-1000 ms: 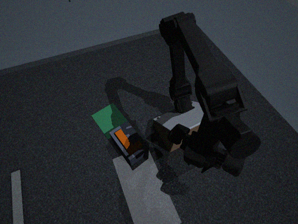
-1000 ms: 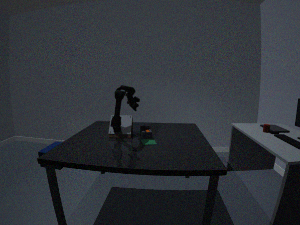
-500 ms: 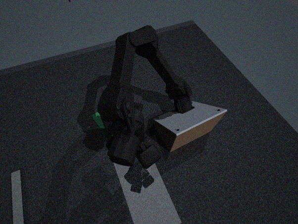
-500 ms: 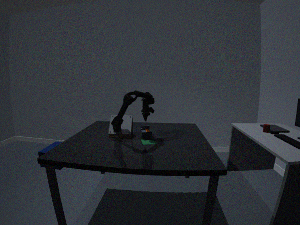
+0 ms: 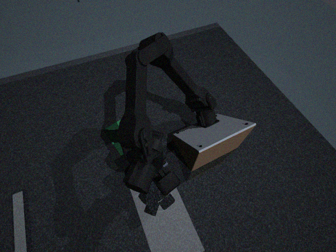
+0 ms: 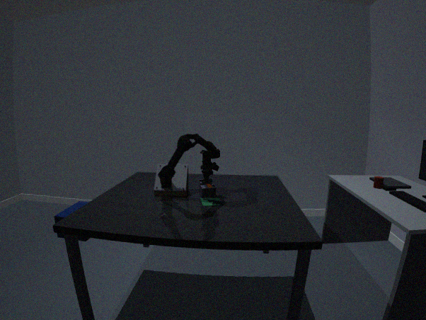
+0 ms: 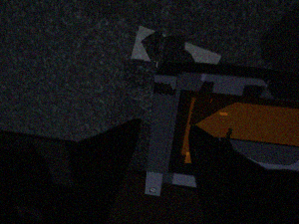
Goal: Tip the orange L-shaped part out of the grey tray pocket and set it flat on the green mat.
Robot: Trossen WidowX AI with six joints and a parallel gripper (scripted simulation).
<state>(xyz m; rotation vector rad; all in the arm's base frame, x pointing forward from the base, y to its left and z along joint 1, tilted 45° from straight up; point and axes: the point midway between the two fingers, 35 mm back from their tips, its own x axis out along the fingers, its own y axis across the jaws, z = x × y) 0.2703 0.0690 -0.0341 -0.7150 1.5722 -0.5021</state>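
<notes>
Now: gripper tip 60 mm to the left of the orange L-shaped part and 20 mm above it. The rest, counted from my gripper tip: green mat 30 mm ahead, 220 mm to the right, 90 mm below.
</notes>
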